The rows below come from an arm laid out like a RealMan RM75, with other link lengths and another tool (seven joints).
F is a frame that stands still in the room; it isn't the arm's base.
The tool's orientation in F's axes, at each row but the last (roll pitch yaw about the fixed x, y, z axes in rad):
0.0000 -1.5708 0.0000
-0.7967 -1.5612 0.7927
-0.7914 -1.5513 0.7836
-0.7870 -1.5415 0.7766
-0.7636 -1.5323 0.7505
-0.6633 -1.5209 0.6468
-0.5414 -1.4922 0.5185
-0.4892 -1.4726 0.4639
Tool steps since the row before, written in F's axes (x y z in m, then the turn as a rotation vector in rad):
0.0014 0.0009 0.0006 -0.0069 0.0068 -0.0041
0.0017 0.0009 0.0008 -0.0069 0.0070 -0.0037
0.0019 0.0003 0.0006 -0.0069 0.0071 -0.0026
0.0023 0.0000 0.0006 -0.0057 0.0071 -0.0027
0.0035 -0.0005 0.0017 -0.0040 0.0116 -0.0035
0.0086 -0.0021 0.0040 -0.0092 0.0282 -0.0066
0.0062 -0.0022 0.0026 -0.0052 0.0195 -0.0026
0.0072 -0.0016 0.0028 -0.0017 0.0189 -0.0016
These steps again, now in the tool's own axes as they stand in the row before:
0.0006 0.0009 -0.0014 -0.0041 0.0068 0.0069
0.0008 0.0009 -0.0017 -0.0037 0.0070 0.0069
0.0006 0.0003 -0.0019 -0.0026 0.0071 0.0069
0.0006 0.0000 -0.0023 -0.0027 0.0071 0.0057
0.0018 -0.0005 -0.0035 -0.0033 0.0116 0.0041
0.0043 -0.0021 -0.0085 -0.0061 0.0282 0.0094
0.0029 -0.0022 -0.0061 -0.0022 0.0195 0.0055
0.0033 -0.0016 -0.0070 -0.0009 0.0189 0.0021

